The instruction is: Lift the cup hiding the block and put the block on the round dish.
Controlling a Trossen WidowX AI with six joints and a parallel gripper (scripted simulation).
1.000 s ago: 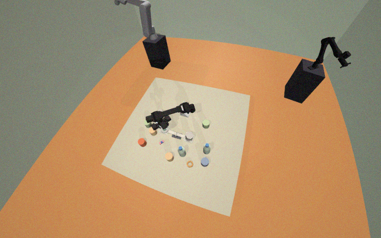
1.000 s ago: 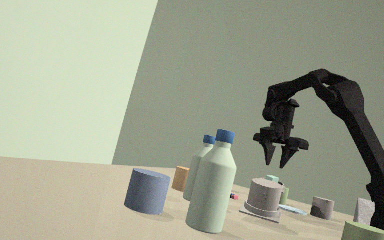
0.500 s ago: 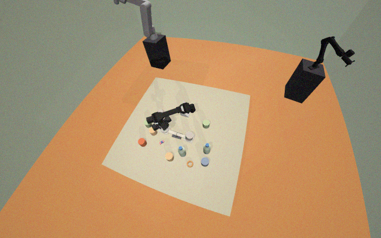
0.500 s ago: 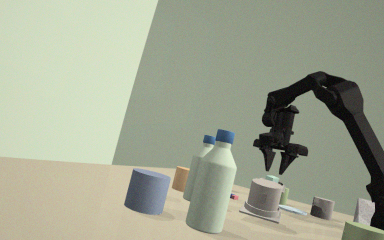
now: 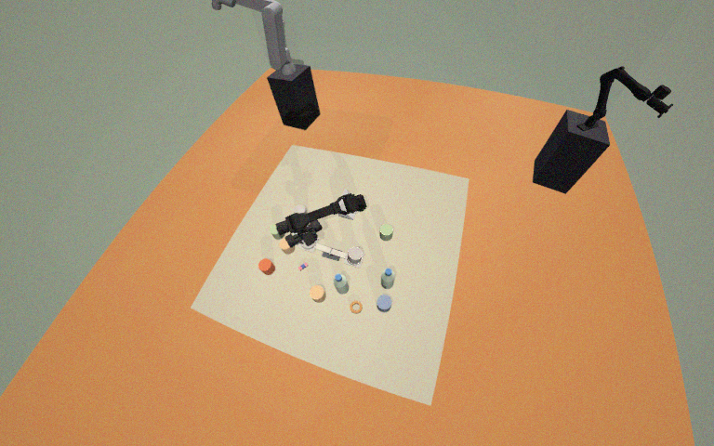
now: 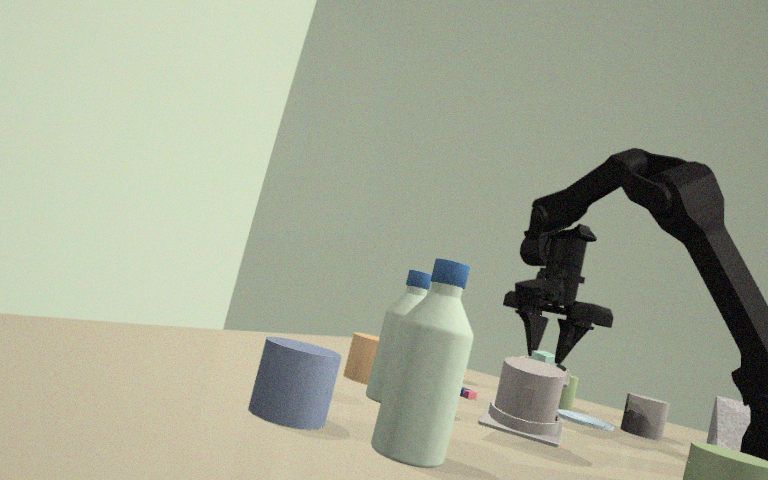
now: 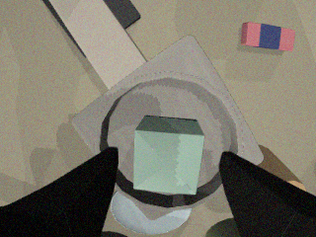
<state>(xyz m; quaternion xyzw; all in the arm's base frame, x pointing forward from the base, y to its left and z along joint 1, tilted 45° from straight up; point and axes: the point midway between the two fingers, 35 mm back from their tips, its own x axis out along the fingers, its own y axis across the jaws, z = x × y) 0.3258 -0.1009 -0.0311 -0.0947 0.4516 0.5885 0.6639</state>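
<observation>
My gripper tip is right at the mint-green block. Also, from my gripper tip: red-blue piece: 110 mm ahead, 20 mm to the left, 80 mm below; then balance: 10 mm behind, 120 mm to the left, 70 mm below; then balance beam: 20 mm behind, 120 mm to the left, 50 mm below.
</observation>
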